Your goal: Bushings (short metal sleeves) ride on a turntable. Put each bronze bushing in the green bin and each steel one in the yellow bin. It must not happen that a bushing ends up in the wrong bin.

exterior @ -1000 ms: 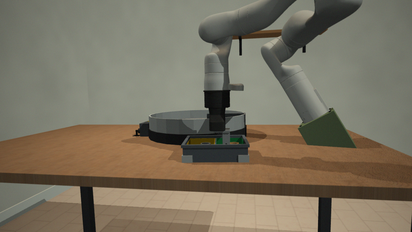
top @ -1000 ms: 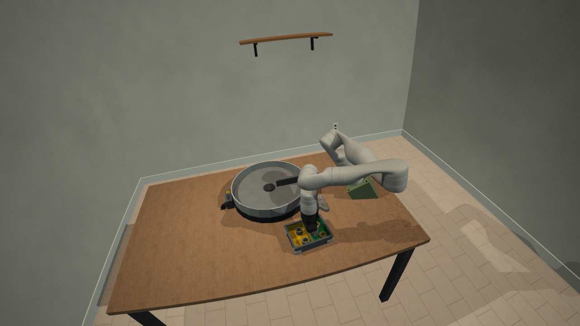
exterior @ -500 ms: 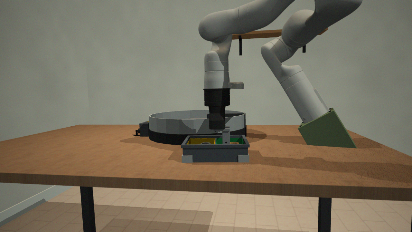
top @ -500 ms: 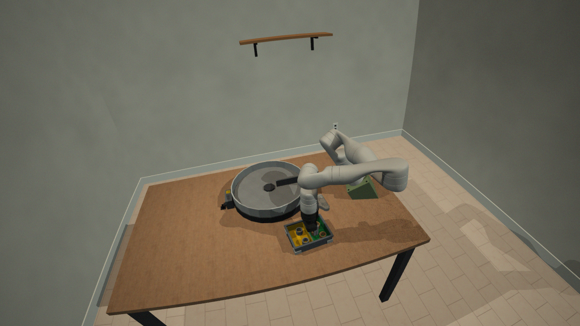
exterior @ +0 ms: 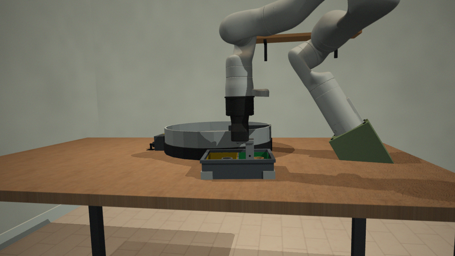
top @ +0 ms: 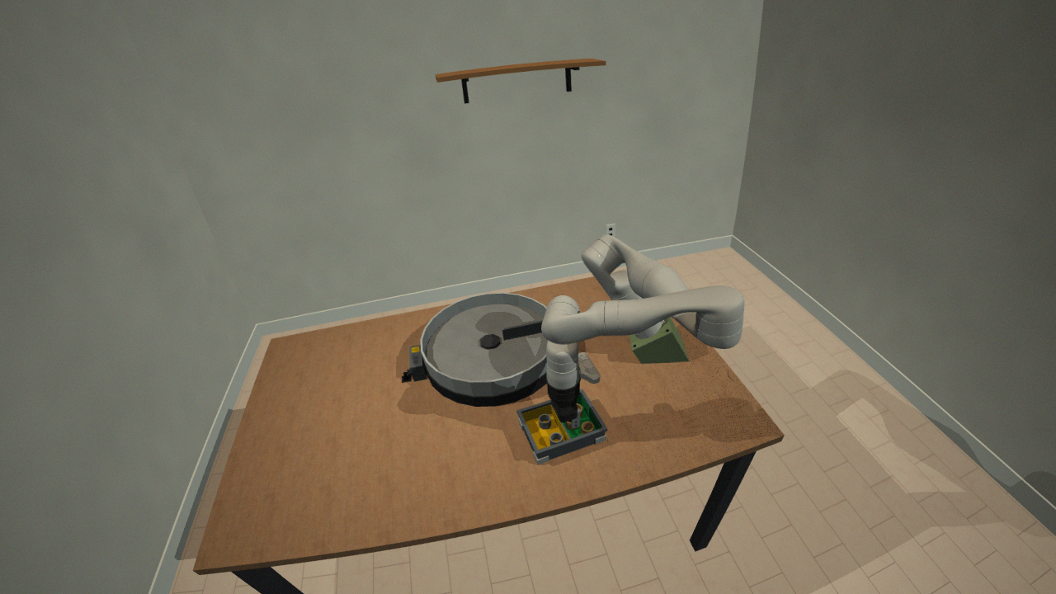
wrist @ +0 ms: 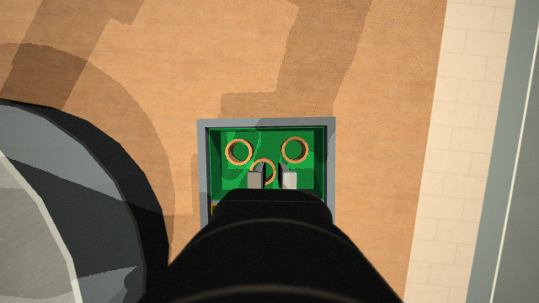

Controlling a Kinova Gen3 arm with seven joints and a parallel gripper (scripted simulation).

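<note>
Now: hand 30 mm short of the bin, 10 mm to the left of it and 20 mm above it. Round my hand: grey turntable 100 mm ahead, 370 mm to the right, 10 mm above.
</note>
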